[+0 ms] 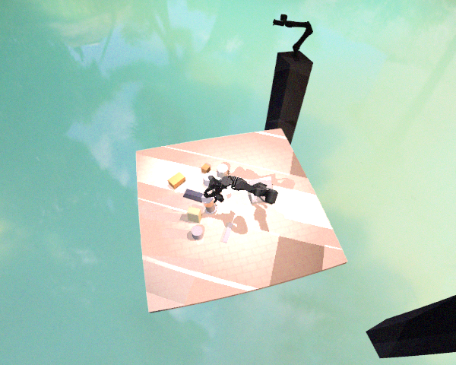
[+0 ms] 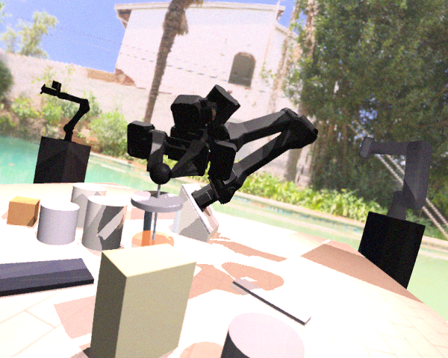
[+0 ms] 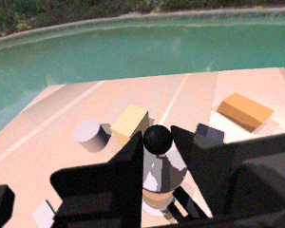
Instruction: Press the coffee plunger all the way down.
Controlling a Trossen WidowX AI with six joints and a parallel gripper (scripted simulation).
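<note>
Right now my gripper tip is 40 mm past the coffee press, 10 mm to the left of it and 90 mm above it. Also, from my gripper tip: thin grey strip 90 mm behind, 210 mm to the left, 180 mm below; black slab 40 mm ahead, 140 mm to the right, 180 mm below; olive block 90 mm ahead, 40 mm to the left, 130 mm below.
</note>
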